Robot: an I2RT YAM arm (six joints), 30 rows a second.
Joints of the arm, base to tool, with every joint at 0 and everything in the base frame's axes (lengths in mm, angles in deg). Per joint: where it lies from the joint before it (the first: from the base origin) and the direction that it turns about. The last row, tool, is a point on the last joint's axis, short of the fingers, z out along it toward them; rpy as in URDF.
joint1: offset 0.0 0.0 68.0 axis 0 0 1
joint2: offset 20.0 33.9 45.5 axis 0 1 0
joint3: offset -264.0 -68.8 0.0 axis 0 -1 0
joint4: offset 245.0 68.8 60.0 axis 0 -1 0
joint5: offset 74.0 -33.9 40.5 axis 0 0 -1
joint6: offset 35.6 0.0 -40.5 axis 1 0 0
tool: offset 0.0 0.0 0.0 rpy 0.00 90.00 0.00
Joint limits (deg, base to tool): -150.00..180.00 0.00..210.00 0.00..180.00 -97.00..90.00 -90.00..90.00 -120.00..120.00
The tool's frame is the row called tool.
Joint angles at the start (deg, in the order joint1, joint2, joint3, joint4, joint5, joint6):
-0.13, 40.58, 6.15, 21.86, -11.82, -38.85
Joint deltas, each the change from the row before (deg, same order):
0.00, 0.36, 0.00, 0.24, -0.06, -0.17
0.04, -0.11, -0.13, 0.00, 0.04, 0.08
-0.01, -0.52, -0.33, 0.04, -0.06, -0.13
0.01, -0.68, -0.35, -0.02, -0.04, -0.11
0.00, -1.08, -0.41, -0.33, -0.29, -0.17
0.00, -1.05, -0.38, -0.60, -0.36, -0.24
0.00, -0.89, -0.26, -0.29, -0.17, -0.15
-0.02, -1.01, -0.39, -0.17, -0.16, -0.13
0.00, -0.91, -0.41, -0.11, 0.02, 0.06
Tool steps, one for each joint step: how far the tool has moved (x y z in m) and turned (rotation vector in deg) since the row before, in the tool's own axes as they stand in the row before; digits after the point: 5 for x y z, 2 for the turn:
0.00031, 0.00015, 0.00054, -0.12, 0.05, -0.15
0.00036, 0.00047, -0.00023, -0.01, 0.02, 0.08
0.00053, 0.00070, -0.00098, 0.10, -0.21, -0.18
0.00039, 0.00071, -0.00121, 0.15, -0.27, -0.18
0.00032, 0.00099, -0.00180, -0.01, -0.44, -0.24
0.00062, 0.00127, -0.00170, -0.23, -0.28, -0.26
-0.00002, 0.00052, -0.00138, 0.08, -0.36, -0.22
0.00025, 0.00074, -0.00159, 0.17, -0.43, -0.23
0.00049, 0.00082, -0.00143, 0.26, -0.28, -0.03

